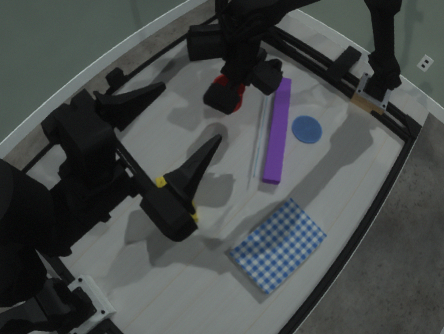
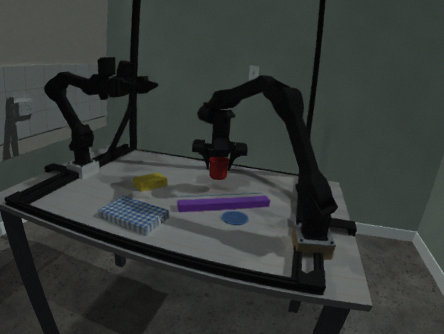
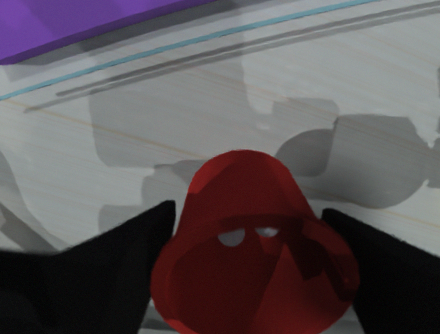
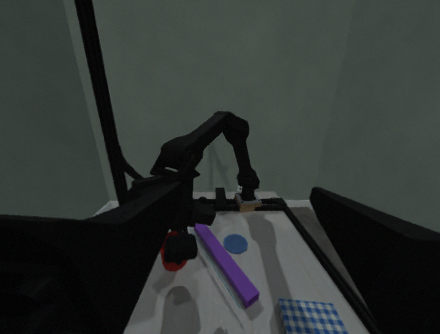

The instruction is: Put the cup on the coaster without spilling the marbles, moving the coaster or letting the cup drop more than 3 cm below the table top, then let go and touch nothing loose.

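Frame: origin at the left arm's base, x back, y right, z up, level; metres.
Seen in the pictures: left gripper, fingertip midpoint: (image 2: 218, 169) (image 3: 248, 213); right gripper, fingertip midpoint: (image 1: 190, 108) (image 2: 149, 85) (image 4: 245, 190); left arm's base, origin of the base link: (image 1: 374, 89) (image 2: 314, 233) (image 4: 247, 196); right arm's base, origin of the base link: (image 1: 77, 307) (image 2: 82, 162).
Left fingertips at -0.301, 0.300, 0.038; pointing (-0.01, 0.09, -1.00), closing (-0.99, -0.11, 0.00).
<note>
Pixels of each thing's top centre, then the offset from my left fingertips to it, as dx, dy, dz. "spot": a spot on its surface instead.
- red cup, middle of its top: (image 3: 253, 298) (image 1: 229, 85) (image 4: 173, 240) (image 2: 219, 159) -0.001, +0.009, +0.037
- blue round coaster, middle of its top: (image 1: 307, 128) (image 2: 235, 217) (image 4: 235, 242) +0.083, -0.180, -0.081
- long purple bar, middle of its top: (image 1: 275, 121) (image 2: 224, 198) (image 4: 215, 251) +0.038, -0.104, -0.059
- thin pale-blue strip, surface spot: (image 3: 200, 38) spot: +0.037, -0.072, -0.059
- yellow block, middle of its top: (image 1: 175, 197) (image 2: 149, 177) -0.252, -0.020, -0.055
- blue-checked flat block, middle of its top: (image 1: 280, 245) (image 2: 133, 210) -0.216, -0.260, -0.060
The red cup (image 1: 241, 93) (image 2: 218, 170) (image 3: 245, 180) (image 4: 173, 267) is upright above the table, its shadow apart from it. Two pale marbles (image 3: 231, 238) (image 3: 267, 232) show inside it. My left gripper (image 1: 234, 93) (image 2: 219, 164) (image 3: 248, 213) is shut on the cup, one finger on each side. The blue round coaster (image 1: 306, 129) (image 2: 235, 218) (image 4: 235, 244) lies flat on the table, beyond the purple bar from the cup. My right gripper (image 1: 192, 110) (image 2: 156, 85) is open and empty, high above the table.
A long purple bar (image 1: 278, 135) (image 2: 223, 203) (image 3: 75, 25) (image 4: 227, 265) and a thin pale-blue strip (image 1: 259, 142) (image 3: 200, 38) lie between cup and coaster. A yellow block (image 1: 160, 182) (image 2: 150, 182) lies below the right gripper. A blue-checked flat block (image 1: 277, 247) (image 2: 132, 214) (image 4: 312, 317) lies near one edge.
</note>
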